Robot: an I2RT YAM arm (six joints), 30 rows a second.
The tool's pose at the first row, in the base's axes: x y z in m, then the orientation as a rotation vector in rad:
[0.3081 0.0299 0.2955 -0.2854 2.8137 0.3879]
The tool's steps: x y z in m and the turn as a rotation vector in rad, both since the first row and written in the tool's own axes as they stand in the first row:
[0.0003 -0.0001 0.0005 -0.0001 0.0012 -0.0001]
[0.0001 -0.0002 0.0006 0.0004 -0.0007 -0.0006]
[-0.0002 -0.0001 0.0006 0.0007 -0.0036 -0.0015]
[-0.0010 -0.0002 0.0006 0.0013 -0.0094 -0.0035]
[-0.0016 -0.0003 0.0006 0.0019 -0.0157 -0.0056]
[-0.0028 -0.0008 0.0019 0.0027 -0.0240 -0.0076]
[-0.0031 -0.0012 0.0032 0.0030 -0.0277 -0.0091]
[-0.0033 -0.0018 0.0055 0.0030 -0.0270 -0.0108]
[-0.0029 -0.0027 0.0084 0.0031 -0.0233 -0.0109]
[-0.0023 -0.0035 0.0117 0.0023 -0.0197 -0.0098]
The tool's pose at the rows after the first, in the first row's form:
[0.3080 0.0299 0.2949 -0.2859 2.8148 0.3880]
[0.3082 0.0299 0.2949 -0.2860 2.8129 0.3872]
[0.3085 0.0300 0.2950 -0.2864 2.8099 0.3867]
[0.3092 0.0300 0.2952 -0.2874 2.8038 0.3856]
[0.3098 0.0300 0.2954 -0.2885 2.7972 0.3845]
[0.3114 0.0301 0.2944 -0.2889 2.7887 0.3833]
[0.3121 0.0302 0.2932 -0.2899 2.7847 0.3827]
[0.3130 0.0303 0.2910 -0.2924 2.7850 0.3823]
[0.3136 0.0302 0.2880 -0.2935 2.7886 0.3820]
[0.3140 0.0304 0.2846 -0.2932 2.7923 0.3832]

